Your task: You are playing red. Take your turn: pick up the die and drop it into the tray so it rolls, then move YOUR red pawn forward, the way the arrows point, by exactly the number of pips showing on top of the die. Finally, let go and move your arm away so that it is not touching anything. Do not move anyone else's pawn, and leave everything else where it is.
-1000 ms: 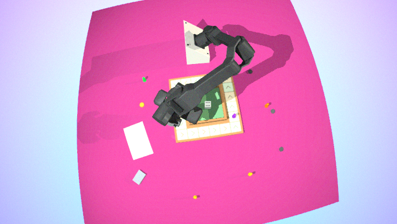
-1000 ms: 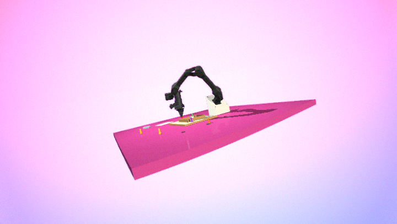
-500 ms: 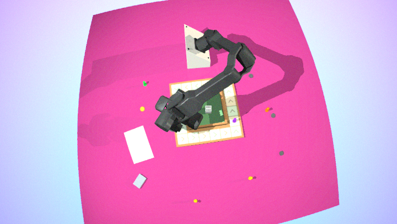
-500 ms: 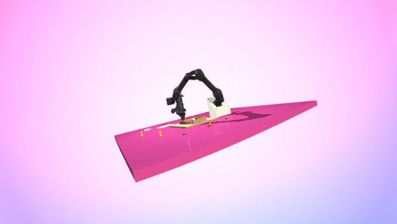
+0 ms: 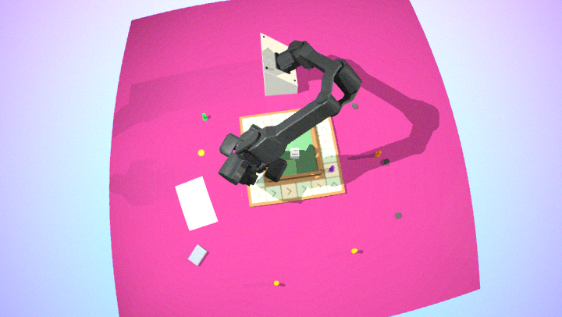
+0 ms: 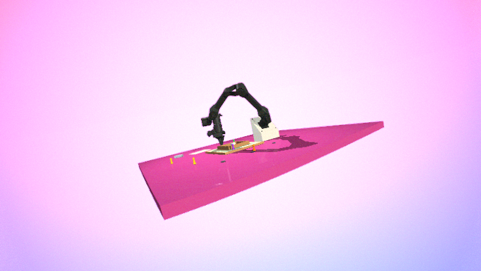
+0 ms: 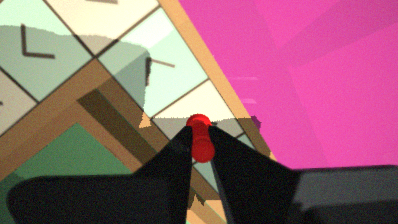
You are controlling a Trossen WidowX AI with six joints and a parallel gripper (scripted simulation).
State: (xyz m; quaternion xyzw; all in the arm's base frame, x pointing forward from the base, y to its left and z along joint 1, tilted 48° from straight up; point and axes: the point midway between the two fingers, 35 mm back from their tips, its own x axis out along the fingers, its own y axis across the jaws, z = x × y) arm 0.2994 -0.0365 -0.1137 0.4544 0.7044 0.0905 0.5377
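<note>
My gripper tip is now 3 cm short of the purple pawn and 23 cm to the right of it. Also, from my gripper tip: green tray (3 cm behind, 11 cm to the left, 2 cm below); then red pawn (1 cm above); then white die (2 cm behind, 12 cm to the left).
</note>
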